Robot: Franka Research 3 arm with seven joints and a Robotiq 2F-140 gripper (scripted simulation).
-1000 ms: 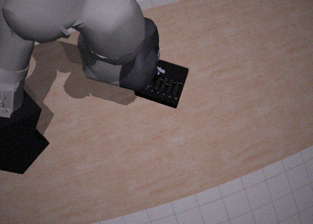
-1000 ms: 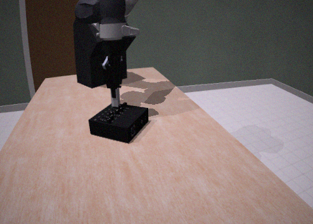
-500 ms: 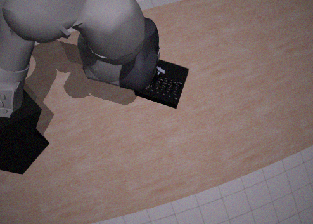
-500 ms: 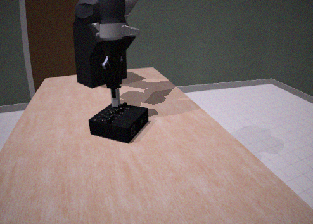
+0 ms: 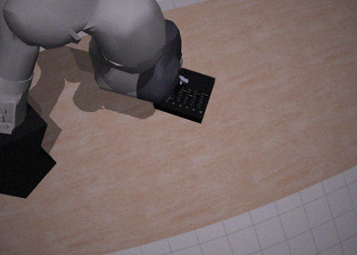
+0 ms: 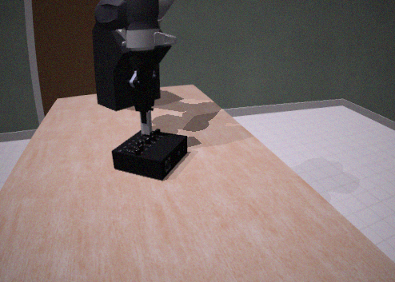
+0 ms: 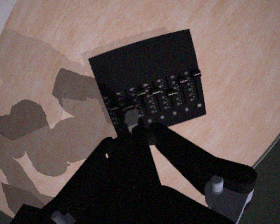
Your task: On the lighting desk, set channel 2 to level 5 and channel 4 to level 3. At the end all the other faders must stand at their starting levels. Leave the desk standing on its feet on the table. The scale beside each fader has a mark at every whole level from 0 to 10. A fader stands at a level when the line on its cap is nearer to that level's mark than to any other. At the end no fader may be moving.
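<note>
The fader cap is 30 mm to the left of my hand, 30 mm below it and 10 mm behind it.
</note>
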